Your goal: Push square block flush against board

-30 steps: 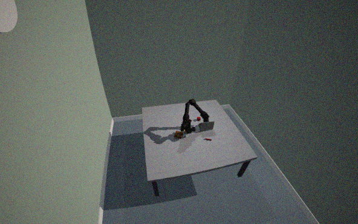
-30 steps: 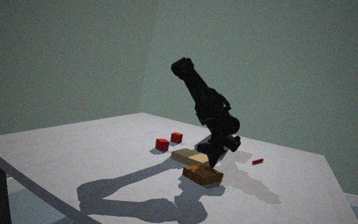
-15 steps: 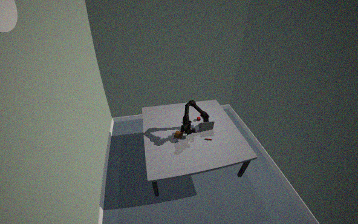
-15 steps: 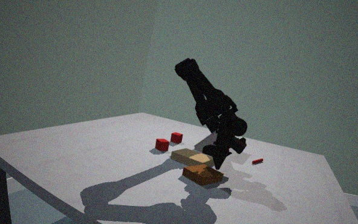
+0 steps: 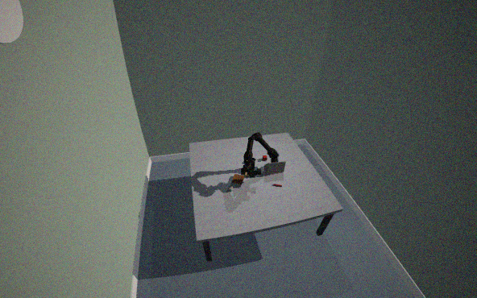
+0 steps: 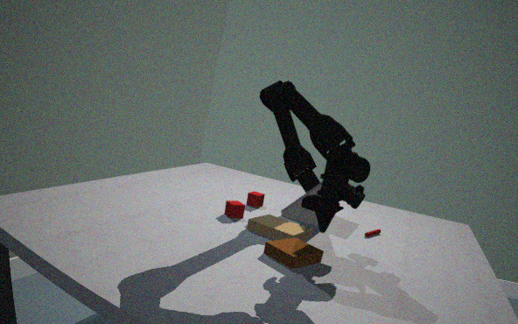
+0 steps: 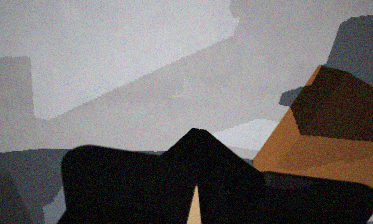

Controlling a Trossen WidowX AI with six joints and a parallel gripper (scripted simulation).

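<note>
Right now my gripper tip is 20 mm past the tan board, 120 mm to the left of it and 30 mm above it. Round my gripper tip: tiny red piece 30 mm behind, 200 mm to the right, 40 mm below; then brown square block 110 mm ahead, 30 mm to the right, 30 mm below; then red stick 240 mm behind, 110 mm to the left, 40 mm below.
</note>
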